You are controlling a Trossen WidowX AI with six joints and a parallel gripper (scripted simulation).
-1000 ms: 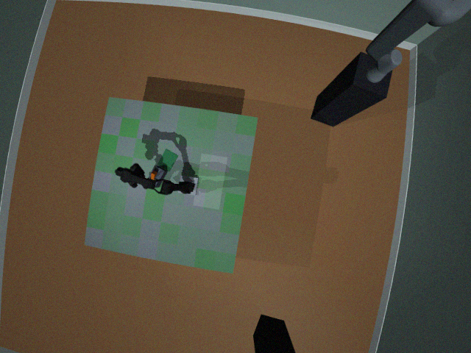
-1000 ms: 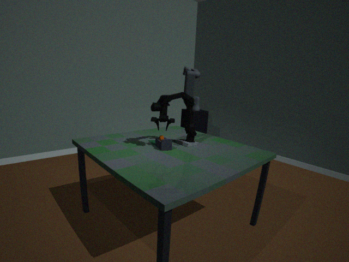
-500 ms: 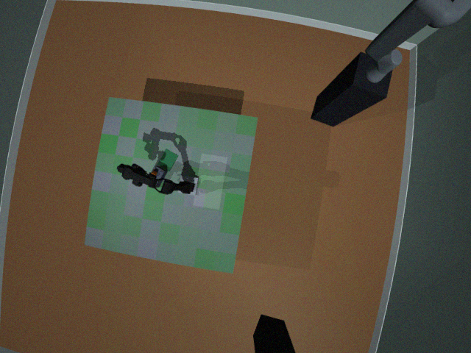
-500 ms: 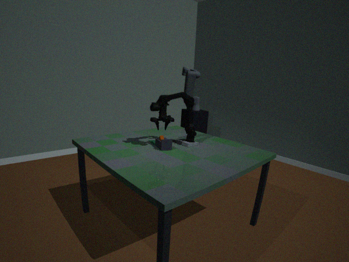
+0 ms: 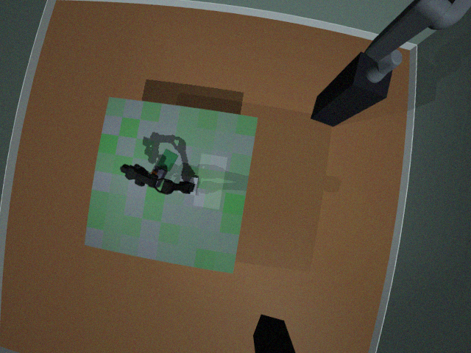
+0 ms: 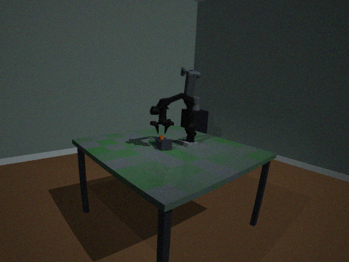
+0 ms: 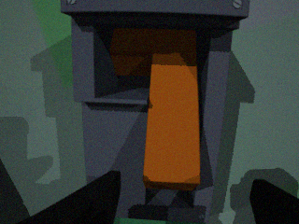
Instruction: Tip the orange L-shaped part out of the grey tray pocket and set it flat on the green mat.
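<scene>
Now: gripper tip 80 mm above the orange L-shaped part, 40 mm to the right of it and 10 mm past it.
</scene>
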